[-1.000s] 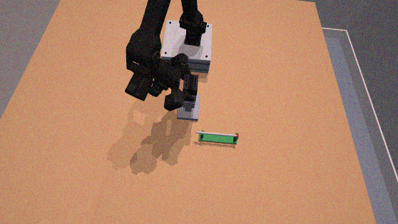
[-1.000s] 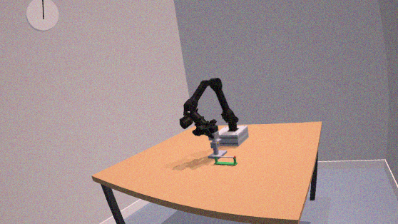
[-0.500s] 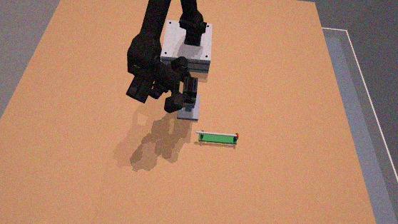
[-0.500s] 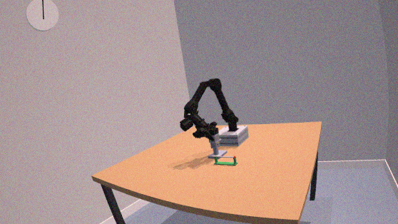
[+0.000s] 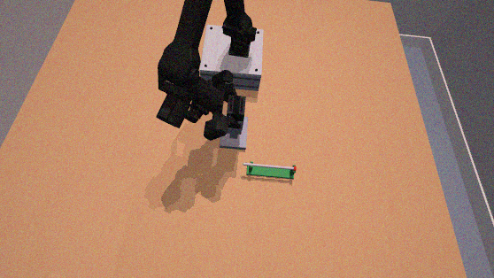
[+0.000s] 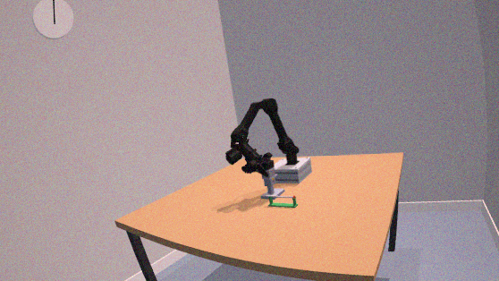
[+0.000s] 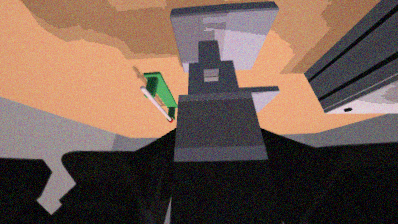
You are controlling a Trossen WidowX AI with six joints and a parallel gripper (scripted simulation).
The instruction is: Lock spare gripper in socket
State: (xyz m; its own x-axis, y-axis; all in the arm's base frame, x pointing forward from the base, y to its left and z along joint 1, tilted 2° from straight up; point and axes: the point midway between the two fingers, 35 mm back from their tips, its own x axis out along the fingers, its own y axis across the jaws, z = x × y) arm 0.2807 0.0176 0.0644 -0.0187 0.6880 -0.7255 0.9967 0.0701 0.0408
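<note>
Now: the spare gripper 1 cm to the right of my gripper tip and 1 cm above it. The rest, counted from my gripper tip: green mount (11 cm to the left, 10 cm ahead, 9 cm below).
</note>
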